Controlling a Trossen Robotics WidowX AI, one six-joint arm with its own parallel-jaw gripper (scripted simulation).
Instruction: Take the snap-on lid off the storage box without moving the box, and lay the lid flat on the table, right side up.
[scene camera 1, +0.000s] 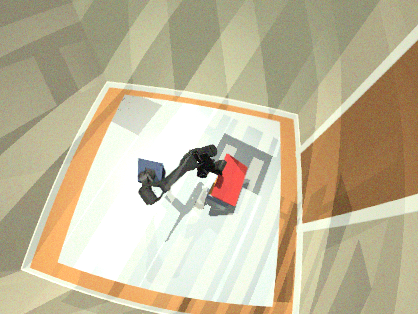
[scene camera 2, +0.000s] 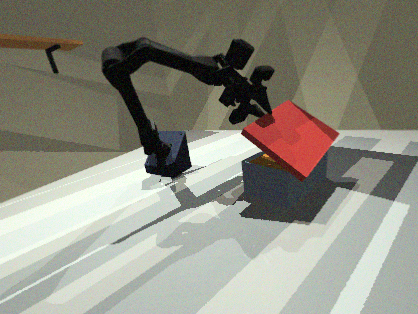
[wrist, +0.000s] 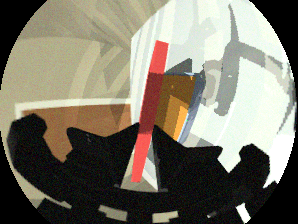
Labels:
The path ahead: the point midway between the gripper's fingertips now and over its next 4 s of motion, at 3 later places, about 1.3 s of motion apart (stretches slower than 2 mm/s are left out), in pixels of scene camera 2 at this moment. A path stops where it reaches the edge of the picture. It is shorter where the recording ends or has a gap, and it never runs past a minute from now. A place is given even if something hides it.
My gripper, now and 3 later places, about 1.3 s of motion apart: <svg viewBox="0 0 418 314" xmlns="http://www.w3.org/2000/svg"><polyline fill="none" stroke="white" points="269,116 265,103 245,108 221,114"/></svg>

